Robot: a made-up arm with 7 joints. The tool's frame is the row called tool.
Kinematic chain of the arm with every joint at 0, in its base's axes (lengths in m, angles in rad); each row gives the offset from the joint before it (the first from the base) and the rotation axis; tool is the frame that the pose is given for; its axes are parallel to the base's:
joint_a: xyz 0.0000 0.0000 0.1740 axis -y
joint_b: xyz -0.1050 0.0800 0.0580 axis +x
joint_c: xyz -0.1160 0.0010 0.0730 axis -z
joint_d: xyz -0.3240 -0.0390 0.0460 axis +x
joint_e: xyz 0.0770 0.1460 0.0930 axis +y
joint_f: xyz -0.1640 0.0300 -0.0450 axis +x
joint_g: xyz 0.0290 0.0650 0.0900 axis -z
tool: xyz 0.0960 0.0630 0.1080
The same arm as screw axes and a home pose.
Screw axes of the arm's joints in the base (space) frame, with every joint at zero. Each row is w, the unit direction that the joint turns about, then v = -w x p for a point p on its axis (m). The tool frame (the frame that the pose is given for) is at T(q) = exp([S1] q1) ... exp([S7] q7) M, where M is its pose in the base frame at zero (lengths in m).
S1 = (0, -1, 0, 0.1740, 0.0000, 0.0000)
S2 = (1, 0, 0, 0.0000, 0.2320, -0.0800)
S3 = (0, 0, -1, -0.0810, -0.2210, 0.0000)
S4 = (1, 0, 0, 0.0000, 0.3510, -0.0420)
S5 = (0, 1, 0, -0.4440, 0.0000, -0.4680)
S6 = (1, 0, 0, 0.0000, 0.3990, -0.2180)
S7 = (0, 0, -1, -0.2830, -0.6030, 0.0000)
M: xyz -0.5070 0.3460 0.5970 (m) rpy 0.0000 0.0000 0.0000 (rad, as in URDF)

